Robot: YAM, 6 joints.
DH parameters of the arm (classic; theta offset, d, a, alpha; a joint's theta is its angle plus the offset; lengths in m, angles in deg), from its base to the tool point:
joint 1: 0 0.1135 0.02 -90
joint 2: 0 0 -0.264 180
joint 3: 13.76 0 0.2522 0
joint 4: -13.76 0 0.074 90
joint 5: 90 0 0 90
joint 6: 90 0.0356 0 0
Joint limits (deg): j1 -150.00..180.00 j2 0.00..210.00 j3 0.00..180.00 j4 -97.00..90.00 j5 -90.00..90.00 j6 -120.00..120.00
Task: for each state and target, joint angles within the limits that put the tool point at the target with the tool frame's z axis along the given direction. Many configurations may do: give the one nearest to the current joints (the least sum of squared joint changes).
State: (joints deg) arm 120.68 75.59 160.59 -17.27 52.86 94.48
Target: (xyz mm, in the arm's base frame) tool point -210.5 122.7 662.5 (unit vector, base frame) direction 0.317 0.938 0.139
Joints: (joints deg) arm 158.07 105.22 152.52 20.65 81.37 94.48
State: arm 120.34 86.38 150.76 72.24 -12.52 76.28
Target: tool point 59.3 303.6 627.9 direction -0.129 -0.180 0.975
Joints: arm 78.35 120.93 152.97 69.69 -5.17 76.28
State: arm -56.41 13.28 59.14 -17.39 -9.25 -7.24
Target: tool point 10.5 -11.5 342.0 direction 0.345 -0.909 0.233
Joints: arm -85.11 0.11 39.50 -25.40 -15.45 -7.24
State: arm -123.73 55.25 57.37 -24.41 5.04 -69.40
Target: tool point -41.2 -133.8 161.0 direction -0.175 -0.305 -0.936
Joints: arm -105.88 51.83 24.96 -43.10 4.87 -69.40
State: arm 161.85 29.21 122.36 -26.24 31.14 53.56
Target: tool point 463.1 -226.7 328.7 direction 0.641 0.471 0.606
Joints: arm 151.06 2.70 141.47 -19.98 46.25 53.56
